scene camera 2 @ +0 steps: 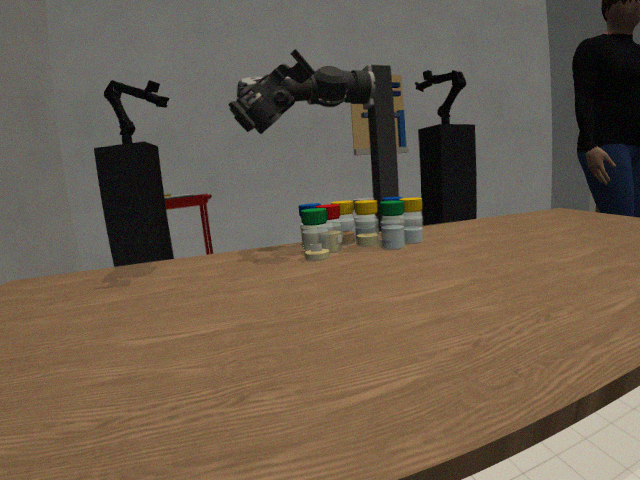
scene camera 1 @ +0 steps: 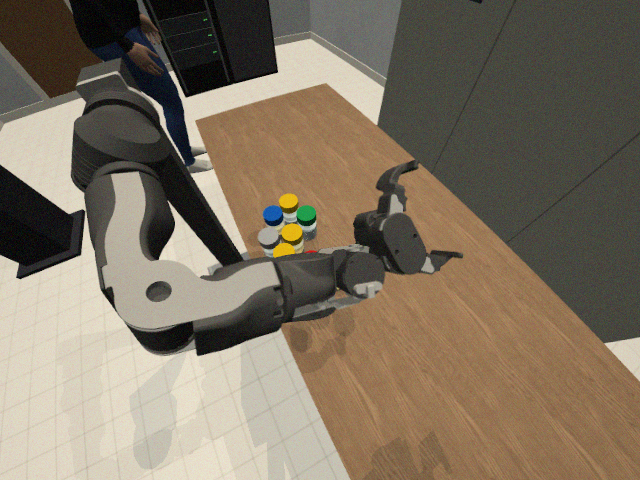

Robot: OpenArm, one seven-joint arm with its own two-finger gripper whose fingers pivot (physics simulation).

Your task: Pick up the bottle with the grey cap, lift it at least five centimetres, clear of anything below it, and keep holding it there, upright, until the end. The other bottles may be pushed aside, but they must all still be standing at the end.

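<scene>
The bottle with the grey cap (scene camera 1: 268, 238) stands upright in a cluster on the table; in scene camera 2 a sliver of its cap (scene camera 2: 363, 199) shows behind a yellow-capped bottle (scene camera 2: 366, 219). In scene camera 1 a blue-capped bottle (scene camera 1: 272, 215), a green-capped bottle (scene camera 1: 306, 215) and yellow-capped bottles (scene camera 1: 288, 203) (scene camera 1: 292, 234) (scene camera 1: 284, 251) stand close by. A red-capped bottle (scene camera 1: 311, 253) (scene camera 2: 329, 211) is partly hidden by the arm in scene camera 1. My gripper (scene camera 1: 436, 209) is wide open, high above the table and off to the side of the cluster.
The wooden table (scene camera 1: 465, 335) (scene camera 2: 310, 361) carries the bottles near one long edge. Another green-capped bottle (scene camera 2: 313, 217) stands at the left of the cluster in scene camera 2. My forearm passes above part of the cluster in scene camera 1. A person (scene camera 1: 149, 82) (scene camera 2: 610, 103) stands beyond the table.
</scene>
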